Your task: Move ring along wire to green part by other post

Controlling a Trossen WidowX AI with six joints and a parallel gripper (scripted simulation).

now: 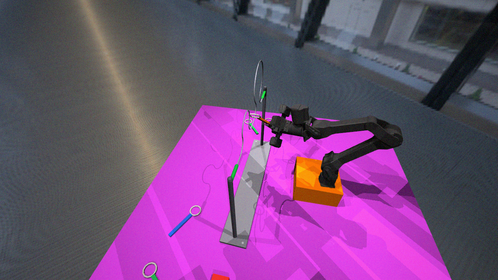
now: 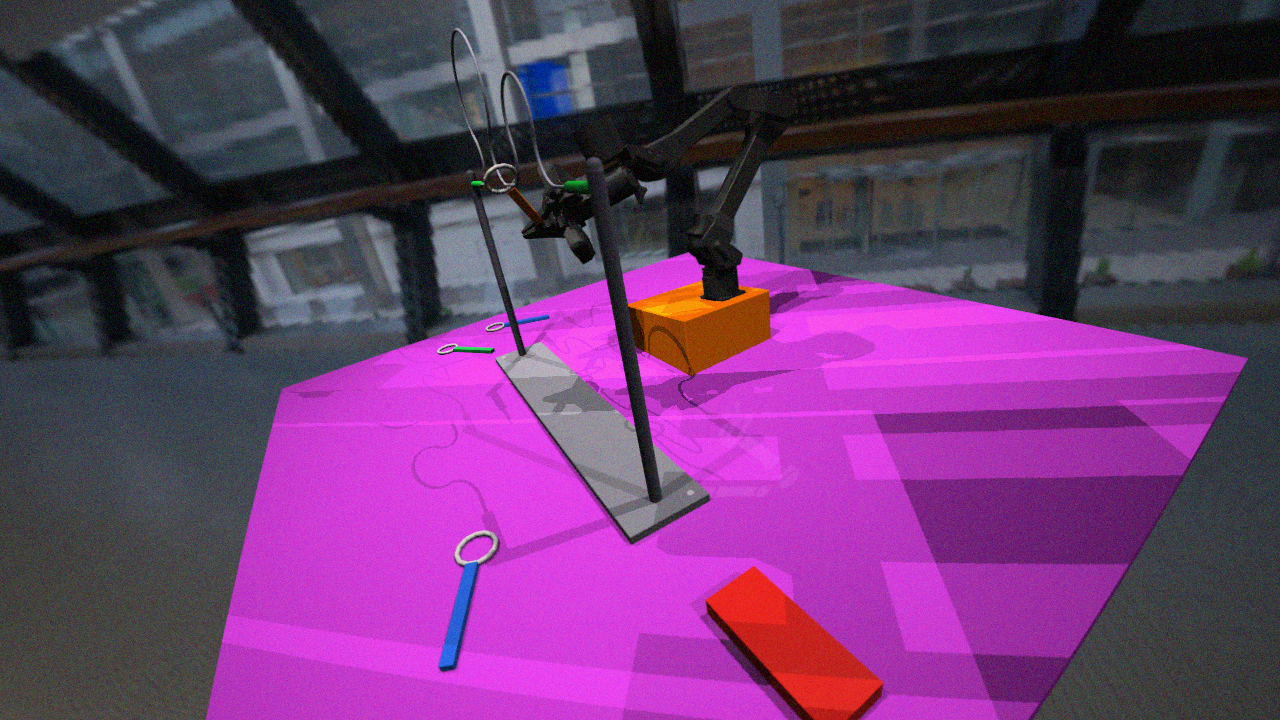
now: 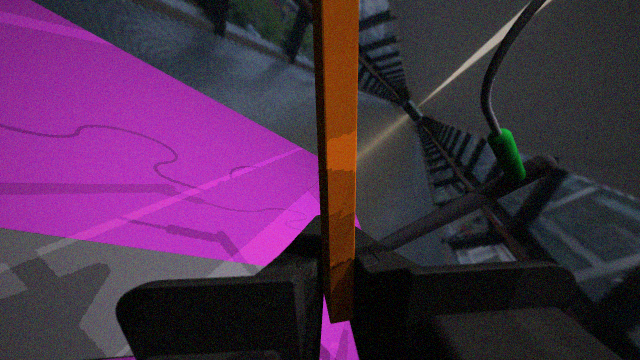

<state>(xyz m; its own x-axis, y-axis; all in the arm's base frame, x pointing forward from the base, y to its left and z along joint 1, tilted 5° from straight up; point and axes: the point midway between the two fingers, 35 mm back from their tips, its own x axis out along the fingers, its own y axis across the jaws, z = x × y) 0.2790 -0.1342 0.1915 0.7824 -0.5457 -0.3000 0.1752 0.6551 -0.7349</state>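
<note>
The ring with orange handle lies 7 cm above my gripper tip, 6 cm to the left of it and 2 cm ahead of it. Also, from my gripper tip: red block (64 cm to the left, 27 cm below, 12 cm ahead); then ring with blue handle (36 cm to the left, 31 cm ahead, 28 cm below).
</note>
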